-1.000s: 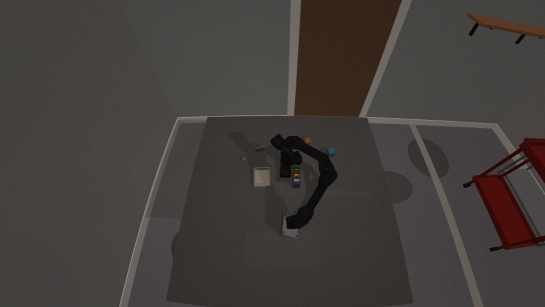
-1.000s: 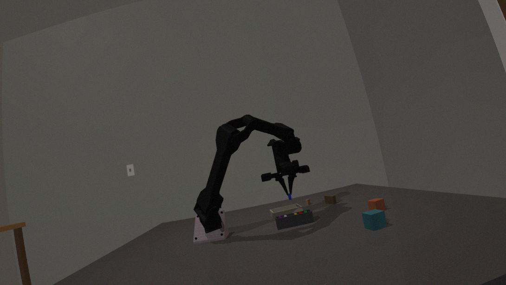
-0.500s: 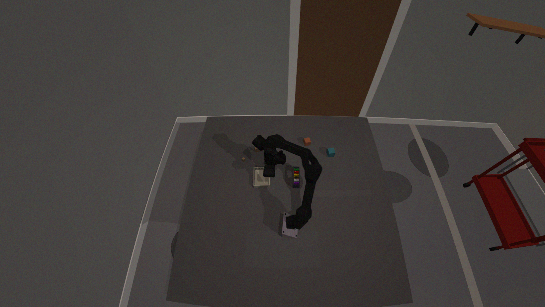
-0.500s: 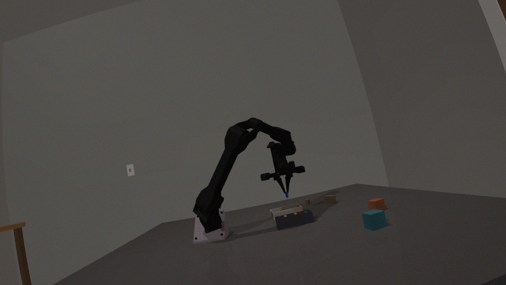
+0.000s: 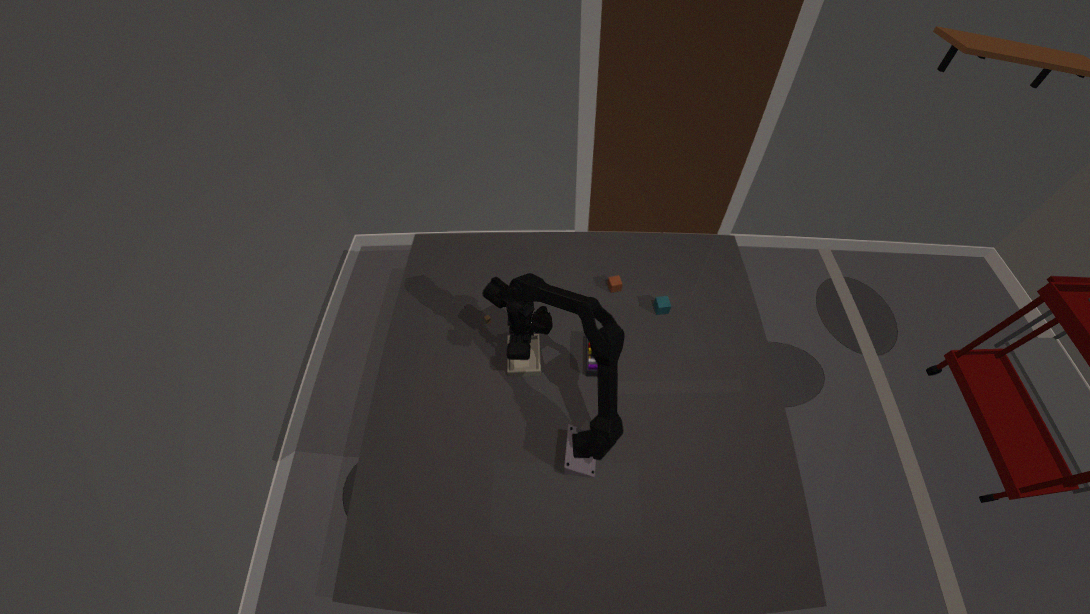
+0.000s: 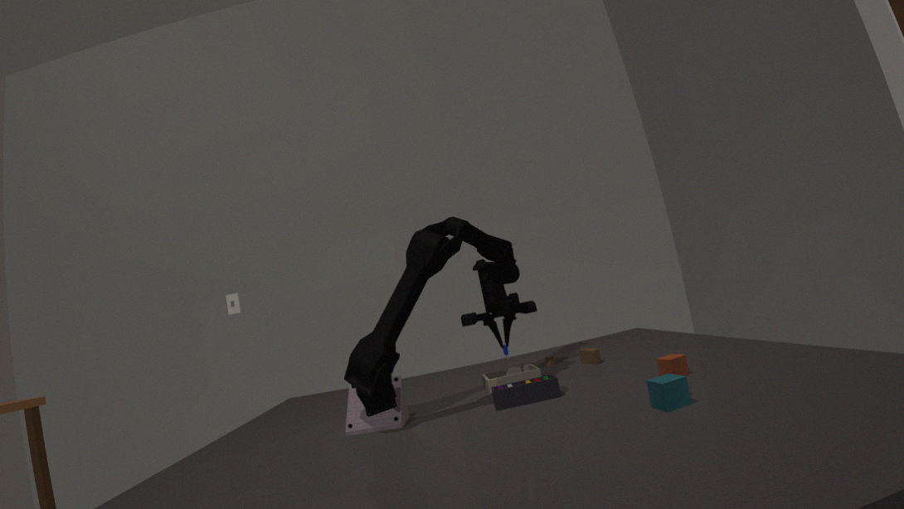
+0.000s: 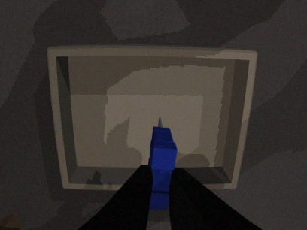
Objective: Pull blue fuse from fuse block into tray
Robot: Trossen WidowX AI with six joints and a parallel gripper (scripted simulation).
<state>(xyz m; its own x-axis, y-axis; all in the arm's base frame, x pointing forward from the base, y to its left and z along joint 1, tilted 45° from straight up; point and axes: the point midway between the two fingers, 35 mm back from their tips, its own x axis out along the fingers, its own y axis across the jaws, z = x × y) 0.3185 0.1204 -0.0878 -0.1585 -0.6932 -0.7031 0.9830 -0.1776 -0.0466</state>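
Right now the beige tray is 9 cm below my gripper tip. From my gripper tip the other things lie so: orange cube (32 cm to the right, 26 cm ahead, 7 cm below); then blue fuse (1 cm below); then teal cube (47 cm to the right, 15 cm ahead, 7 cm below).
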